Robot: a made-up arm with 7 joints. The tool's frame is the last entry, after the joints. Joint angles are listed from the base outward. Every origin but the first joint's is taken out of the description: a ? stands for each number. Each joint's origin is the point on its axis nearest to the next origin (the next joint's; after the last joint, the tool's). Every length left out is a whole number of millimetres.
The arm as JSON. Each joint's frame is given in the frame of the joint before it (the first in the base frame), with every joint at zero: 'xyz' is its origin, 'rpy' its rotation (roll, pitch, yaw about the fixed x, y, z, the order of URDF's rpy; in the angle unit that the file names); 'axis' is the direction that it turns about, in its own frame. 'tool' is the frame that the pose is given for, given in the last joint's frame.
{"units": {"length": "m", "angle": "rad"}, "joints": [
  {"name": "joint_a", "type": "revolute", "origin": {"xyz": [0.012, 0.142, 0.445], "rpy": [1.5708, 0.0, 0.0]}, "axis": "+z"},
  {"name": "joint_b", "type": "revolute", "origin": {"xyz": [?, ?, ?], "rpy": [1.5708, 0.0, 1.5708]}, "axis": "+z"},
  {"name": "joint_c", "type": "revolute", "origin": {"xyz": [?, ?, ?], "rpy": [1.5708, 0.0, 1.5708]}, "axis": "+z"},
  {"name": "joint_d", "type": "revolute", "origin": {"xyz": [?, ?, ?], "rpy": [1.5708, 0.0, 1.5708]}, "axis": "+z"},
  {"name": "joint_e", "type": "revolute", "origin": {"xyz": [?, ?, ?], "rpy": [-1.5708, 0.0, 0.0]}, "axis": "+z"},
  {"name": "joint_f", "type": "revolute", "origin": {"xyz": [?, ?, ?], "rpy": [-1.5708, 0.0, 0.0]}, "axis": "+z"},
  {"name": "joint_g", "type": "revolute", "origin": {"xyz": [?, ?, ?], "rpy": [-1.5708, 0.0, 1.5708]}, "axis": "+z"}
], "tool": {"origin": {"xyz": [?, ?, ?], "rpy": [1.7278, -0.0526, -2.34]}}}
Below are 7 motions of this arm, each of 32 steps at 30 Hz.
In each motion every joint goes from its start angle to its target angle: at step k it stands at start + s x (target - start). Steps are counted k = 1, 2, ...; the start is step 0. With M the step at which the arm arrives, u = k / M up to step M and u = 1 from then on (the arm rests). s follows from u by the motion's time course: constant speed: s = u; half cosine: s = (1 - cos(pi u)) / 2; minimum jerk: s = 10 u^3 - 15 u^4 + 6 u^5.
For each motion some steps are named. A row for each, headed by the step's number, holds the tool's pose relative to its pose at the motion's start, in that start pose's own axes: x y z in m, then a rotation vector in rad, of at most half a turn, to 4 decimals.
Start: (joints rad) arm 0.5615 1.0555 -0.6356 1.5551 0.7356 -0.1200 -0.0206
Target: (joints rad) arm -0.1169 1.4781 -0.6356 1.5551 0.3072 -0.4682 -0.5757
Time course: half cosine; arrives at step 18
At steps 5, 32:
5: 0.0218 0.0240 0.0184 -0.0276 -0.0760 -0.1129
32: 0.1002 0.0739 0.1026 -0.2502 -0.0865 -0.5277

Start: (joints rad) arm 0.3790 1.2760 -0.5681 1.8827 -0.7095 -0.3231 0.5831
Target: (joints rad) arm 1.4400 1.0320 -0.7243 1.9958 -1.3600 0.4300 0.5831
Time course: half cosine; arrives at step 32
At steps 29, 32:
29: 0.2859 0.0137 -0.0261 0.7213 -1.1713 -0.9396
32: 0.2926 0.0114 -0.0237 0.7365 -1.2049 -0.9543

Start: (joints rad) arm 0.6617 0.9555 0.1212 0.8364 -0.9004 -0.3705 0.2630
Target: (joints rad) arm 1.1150 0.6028 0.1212 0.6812 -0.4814 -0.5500 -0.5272
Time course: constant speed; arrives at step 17
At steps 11, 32:
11: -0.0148 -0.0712 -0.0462 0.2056 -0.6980 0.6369
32: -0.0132 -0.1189 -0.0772 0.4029 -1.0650 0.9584

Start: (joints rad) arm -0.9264 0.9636 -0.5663 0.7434 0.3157 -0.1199 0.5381
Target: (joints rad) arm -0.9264 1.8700 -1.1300 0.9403 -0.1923 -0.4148 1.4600
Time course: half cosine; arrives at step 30
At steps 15, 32:
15: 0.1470 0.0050 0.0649 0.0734 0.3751 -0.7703
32: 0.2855 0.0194 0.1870 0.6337 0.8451 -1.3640

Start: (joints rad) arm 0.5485 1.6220 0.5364 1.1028 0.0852 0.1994 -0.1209
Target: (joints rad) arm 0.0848 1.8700 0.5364 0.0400 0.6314 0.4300 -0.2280
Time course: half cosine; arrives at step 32
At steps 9, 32:
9: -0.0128 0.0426 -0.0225 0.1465 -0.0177 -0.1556
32: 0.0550 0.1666 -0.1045 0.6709 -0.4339 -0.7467

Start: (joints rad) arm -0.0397 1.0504 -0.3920 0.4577 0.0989 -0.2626 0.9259
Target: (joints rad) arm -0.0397 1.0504 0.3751 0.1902 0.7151 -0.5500 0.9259
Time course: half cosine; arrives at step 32
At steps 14, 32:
14: 0.0505 0.0464 0.0268 -0.1218 -0.2235 0.4891
32: 0.0694 0.1395 0.0749 -0.3095 -0.6524 1.1813

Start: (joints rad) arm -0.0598 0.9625 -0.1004 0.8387 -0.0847 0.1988 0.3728
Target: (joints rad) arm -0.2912 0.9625 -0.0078 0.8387 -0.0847 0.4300 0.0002
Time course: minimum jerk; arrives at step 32
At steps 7, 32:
7: -0.0011 0.0064 0.0006 0.0206 -0.0248 -0.0116
32: -0.0053 0.0866 0.0148 0.2353 -0.3536 -0.2147

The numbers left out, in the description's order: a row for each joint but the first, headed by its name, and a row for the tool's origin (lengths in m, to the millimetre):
joint_b: 0.0 -0.019 0.0
joint_c: -0.356 -0.02 0.0
joint_d: -0.051 -0.023 0.0
joint_e: 0.012 -0.272 0.0
joint_f: -0.009 0.004 0.0
joint_g: 0.031 0.029 0.0
tool: 0.021 -0.021 0.0

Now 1 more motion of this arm.
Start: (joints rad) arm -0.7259 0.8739 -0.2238 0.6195 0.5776 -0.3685 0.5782
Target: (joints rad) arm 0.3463 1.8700 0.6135 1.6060 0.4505 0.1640 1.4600
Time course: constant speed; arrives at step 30
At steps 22, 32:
22: 0.3334 -0.4345 0.4171 -1.1713 -0.2548 -0.1674
32: 0.3179 -0.3523 0.6671 -1.3599 -0.6035 -0.4429

